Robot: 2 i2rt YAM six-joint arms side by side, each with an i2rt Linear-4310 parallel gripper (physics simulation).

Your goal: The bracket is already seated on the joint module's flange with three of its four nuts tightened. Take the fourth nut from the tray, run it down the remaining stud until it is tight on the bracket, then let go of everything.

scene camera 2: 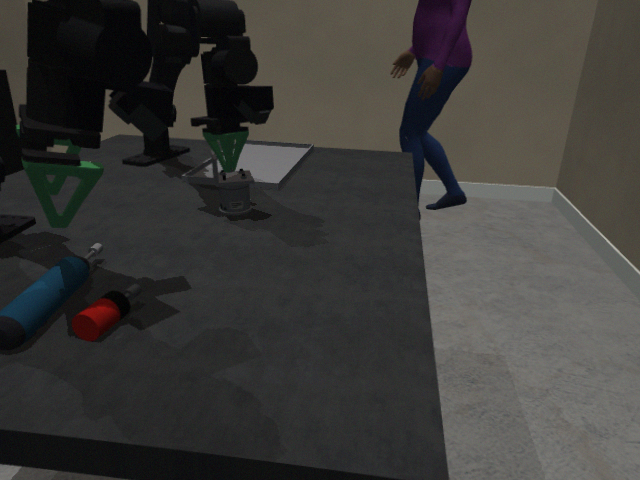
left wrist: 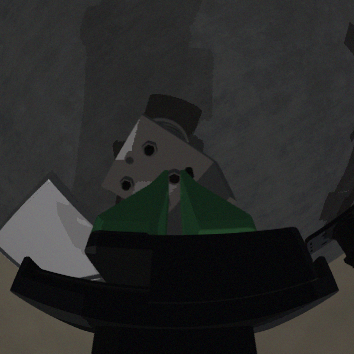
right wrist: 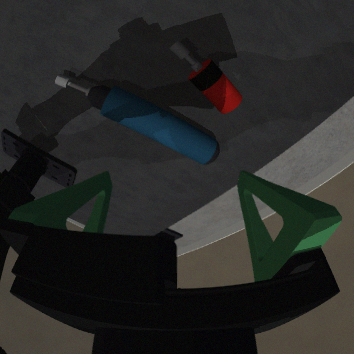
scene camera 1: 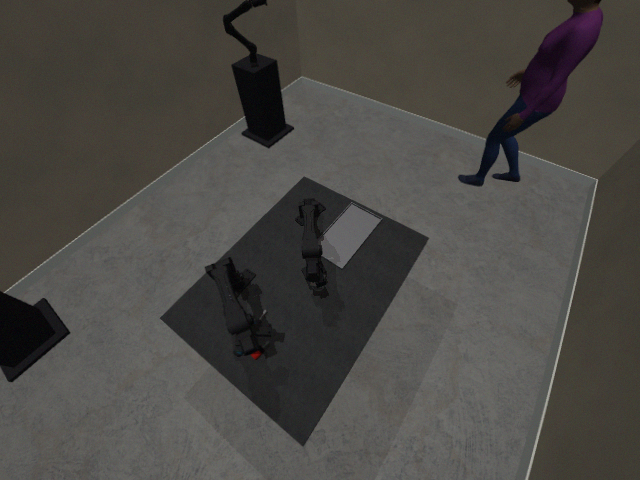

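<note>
The joint module stands upright on the table with the grey bracket on top. Two nuts on the bracket show in the left wrist view, one nut near its corner and another nut at its left. A dark stud shows beside the right-hand fingertip. My left gripper is shut on a small nut, over the bracket; the fingers hide part of the bracket, and the nut's height above it is unclear. My right gripper is open and empty above the table, away from the module.
The pale tray lies behind the module in scene camera 2. A blue-handled driver and a red-handled driver lie below my right gripper. A person stands beyond the table.
</note>
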